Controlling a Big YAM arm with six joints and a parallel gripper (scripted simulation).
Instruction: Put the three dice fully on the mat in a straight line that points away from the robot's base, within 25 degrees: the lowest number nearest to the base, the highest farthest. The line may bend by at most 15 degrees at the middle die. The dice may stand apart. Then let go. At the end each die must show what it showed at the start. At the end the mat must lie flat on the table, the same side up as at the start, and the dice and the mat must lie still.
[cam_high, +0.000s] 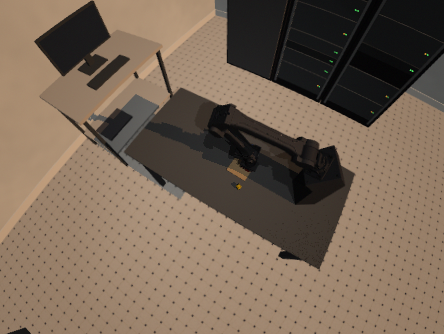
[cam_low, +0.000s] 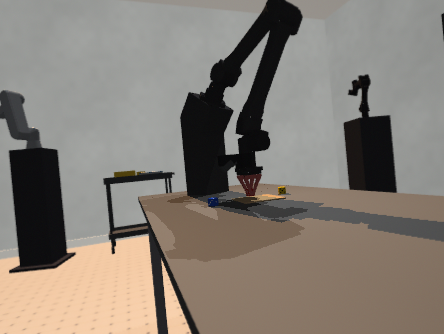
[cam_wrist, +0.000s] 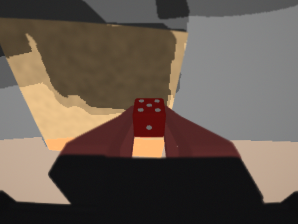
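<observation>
The red die lies right at my hand. The rest, counted from my hand: tan mat 5 cm ahead, 2 cm below, 1 cm to the left; then blue die 14 cm to the right, 10 cm ahead, 1 cm below; then yellow die 13 cm to the left, 4 cm behind, 1 cm below.
</observation>
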